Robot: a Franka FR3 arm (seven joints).
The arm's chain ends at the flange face. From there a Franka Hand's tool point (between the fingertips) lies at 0.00 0.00 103.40 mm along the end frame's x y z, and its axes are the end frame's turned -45 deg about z.
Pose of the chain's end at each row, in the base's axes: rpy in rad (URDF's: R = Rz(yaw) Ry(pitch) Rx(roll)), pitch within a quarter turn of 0, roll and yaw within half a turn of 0; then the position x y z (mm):
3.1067 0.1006 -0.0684 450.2 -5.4 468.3
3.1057 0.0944 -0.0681 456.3 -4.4 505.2
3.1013 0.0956 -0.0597 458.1 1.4 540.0
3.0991 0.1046 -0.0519 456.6 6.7 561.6
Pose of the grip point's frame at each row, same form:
-3.0949 0.0957 0.7210 439.6 -8.3 365.5
-3.1000 0.0920 0.7209 446.3 -7.4 402.3
-3.1023 0.0960 0.7295 448.0 -2.2 437.2
-3.0974 0.1039 0.7380 445.6 2.9 458.9

